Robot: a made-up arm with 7 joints.
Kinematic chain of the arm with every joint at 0, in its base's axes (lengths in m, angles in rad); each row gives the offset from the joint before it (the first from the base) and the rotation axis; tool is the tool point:
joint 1: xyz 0 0 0.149 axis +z
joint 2: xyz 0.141 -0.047 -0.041 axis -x
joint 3: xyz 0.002 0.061 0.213 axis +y
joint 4: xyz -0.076 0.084 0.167 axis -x
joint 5: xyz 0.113 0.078 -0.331 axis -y
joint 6: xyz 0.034 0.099 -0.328 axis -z
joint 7: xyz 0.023 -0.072 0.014 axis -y
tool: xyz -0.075 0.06 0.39
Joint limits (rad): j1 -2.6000..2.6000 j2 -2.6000..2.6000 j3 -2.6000..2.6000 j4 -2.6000..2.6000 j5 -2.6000..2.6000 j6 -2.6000..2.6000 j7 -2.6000..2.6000
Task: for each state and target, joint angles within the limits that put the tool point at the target. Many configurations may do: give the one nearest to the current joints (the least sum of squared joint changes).
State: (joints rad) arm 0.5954 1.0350 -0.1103 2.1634 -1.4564 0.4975 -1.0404
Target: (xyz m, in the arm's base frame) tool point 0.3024 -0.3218 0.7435
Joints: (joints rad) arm 0.5113 0.3720 -0.1111 1.7954 -1.4124 0.2118 -1.2190
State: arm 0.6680 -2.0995 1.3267 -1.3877 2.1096 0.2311 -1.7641
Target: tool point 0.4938 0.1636 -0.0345
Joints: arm 0.7121 -2.1037 1.3147 -1.3449 2.0949 0.1303 -1.7922
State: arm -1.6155 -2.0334 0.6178 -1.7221 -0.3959 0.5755 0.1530
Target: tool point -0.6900 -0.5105 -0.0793
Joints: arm -1.4382 -2.2726 0.6596 -1.8776 -0.3758 0.7003 0.3524
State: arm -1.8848 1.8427 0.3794 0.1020 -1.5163 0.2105 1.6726
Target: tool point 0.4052 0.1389 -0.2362
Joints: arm -1.8666 1.6562 0.3407 0.1681 -1.4363 0.0395 1.7017
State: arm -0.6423 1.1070 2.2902 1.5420 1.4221 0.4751 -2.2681
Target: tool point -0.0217 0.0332 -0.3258
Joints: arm -0.6624 1.0159 2.2738 1.2373 1.9761 0.0979 -2.4484
